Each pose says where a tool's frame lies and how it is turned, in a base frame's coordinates. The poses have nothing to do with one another.
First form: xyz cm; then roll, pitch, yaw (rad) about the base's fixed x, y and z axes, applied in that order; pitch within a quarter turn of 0, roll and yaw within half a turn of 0.
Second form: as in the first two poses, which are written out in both.
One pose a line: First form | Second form
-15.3, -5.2, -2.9, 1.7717, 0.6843, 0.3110 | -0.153, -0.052, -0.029, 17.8, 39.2, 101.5
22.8, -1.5, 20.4, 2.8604, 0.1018, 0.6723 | 0.228, -0.015, 0.204, 38.5, 5.8, 163.9
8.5, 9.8, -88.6, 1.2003, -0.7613, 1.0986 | 0.085, 0.098, -0.886, 62.9, -43.6, 68.8
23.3, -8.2, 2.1, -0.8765, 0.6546, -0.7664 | 0.233, -0.082, 0.021, -43.9, 37.5, -50.2
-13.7, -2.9, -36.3, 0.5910, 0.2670, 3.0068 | -0.137, -0.029, -0.363, 172.3, 15.3, 33.9
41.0, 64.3, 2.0, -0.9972, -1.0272, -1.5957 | 0.410, 0.643, 0.020, -91.4, -58.9, -57.1
